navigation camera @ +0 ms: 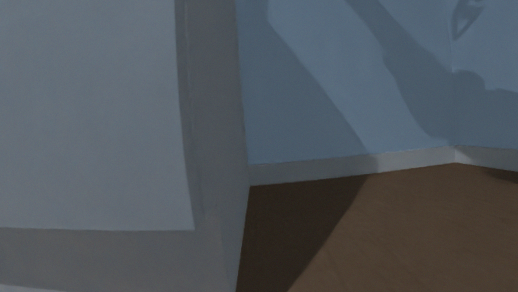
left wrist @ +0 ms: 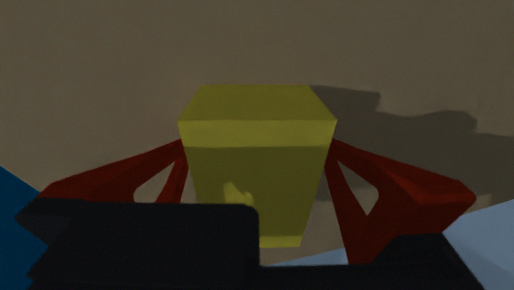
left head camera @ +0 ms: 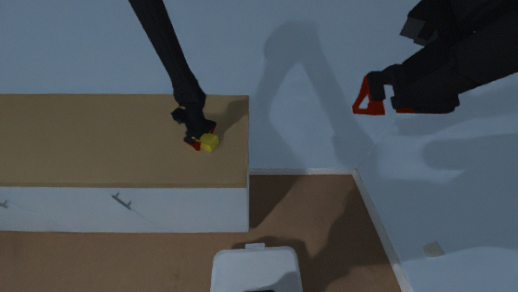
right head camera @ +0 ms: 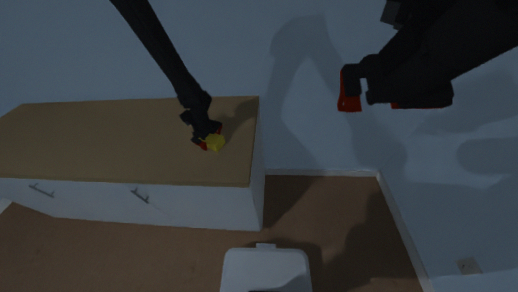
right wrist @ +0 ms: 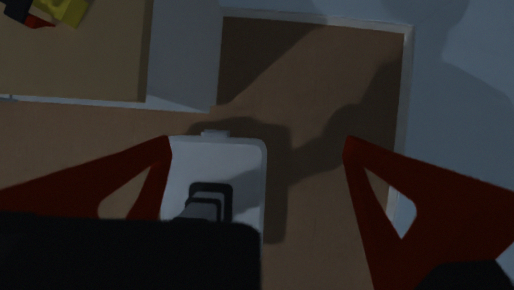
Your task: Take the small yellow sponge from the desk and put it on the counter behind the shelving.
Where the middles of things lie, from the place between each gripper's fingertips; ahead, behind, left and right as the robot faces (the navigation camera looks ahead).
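Scene:
The small yellow sponge (left wrist: 265,146) is 20 mm above my left hand and 10 mm to the right of it. By its middle, the sponge is nearer to my left hand than to my right hand.
From my right hand, the small yellow sponge is 260 mm ahead, 440 mm to the left and 360 mm below.

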